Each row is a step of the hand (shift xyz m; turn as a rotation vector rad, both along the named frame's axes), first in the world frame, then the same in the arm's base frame.
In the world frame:
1: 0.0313 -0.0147 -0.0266 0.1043 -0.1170 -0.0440
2: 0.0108 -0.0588 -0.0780 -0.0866 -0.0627 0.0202
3: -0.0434 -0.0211 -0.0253 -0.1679 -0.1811 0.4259
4: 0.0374 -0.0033 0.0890 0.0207 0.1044 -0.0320
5: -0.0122 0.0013 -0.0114 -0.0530 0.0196 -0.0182
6: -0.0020 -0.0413 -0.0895 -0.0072 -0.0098 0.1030
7: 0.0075 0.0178 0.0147 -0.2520 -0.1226 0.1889
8: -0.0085 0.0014 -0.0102 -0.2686 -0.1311 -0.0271
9: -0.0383 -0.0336 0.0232 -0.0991 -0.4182 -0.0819
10: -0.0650 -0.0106 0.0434 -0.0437 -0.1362 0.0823
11: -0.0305 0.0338 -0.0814 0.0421 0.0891 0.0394
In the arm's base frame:
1: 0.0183 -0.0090 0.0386 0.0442 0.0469 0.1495
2: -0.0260 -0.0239 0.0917 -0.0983 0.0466 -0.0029
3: -0.0520 -0.0107 0.0124 -0.1414 0.4299 -0.1939
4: 0.0492 0.0751 -0.0356 0.0513 -0.0875 -0.0456
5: -0.0127 -0.0108 0.0010 -0.0445 -0.0311 -0.0240
6: -0.0334 -0.0448 0.0812 0.0087 0.0860 -0.0573
7: 0.0161 0.0012 -0.0182 -0.2402 0.2008 -0.1274
8: -0.0091 -0.0096 0.0017 -0.2980 0.0354 0.0002
9: -0.0430 0.0354 -0.0056 -0.2586 0.1844 0.3009
10: -0.0552 0.0347 -0.0444 -0.0747 0.1444 0.0287
11: -0.0304 -0.0873 0.0126 0.0783 -0.0202 -0.0688

